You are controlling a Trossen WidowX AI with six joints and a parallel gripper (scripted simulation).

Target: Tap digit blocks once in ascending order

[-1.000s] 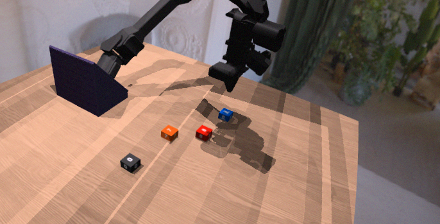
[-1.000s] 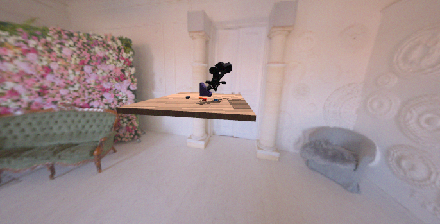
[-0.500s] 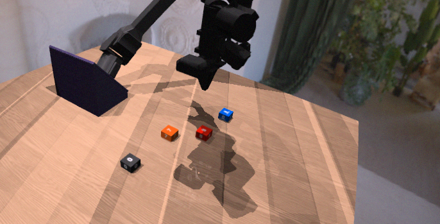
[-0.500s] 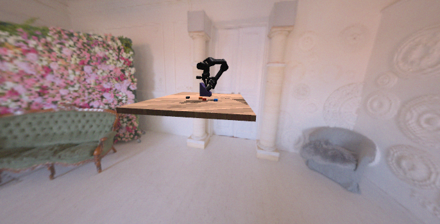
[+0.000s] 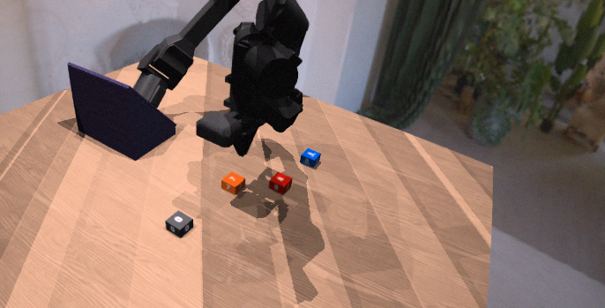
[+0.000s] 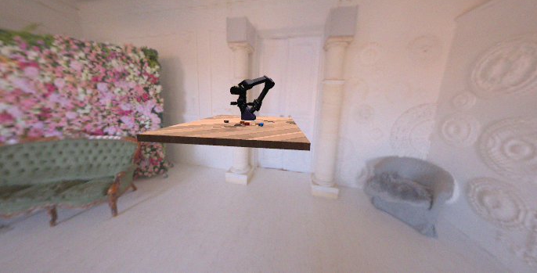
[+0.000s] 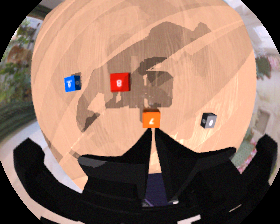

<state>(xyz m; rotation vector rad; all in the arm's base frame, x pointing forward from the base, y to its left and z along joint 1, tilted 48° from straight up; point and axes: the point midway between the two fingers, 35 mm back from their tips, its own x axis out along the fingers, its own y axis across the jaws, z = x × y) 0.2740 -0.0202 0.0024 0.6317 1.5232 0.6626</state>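
Right now my gripper tip is 1 cm past the orange block and 7 cm above it. Also, from my gripper tip: blue block 7 cm ahead, 17 cm to the left, 7 cm below; then red block 6 cm ahead, 5 cm to the left, 7 cm below; then black block 2 cm behind, 14 cm to the right, 7 cm below.
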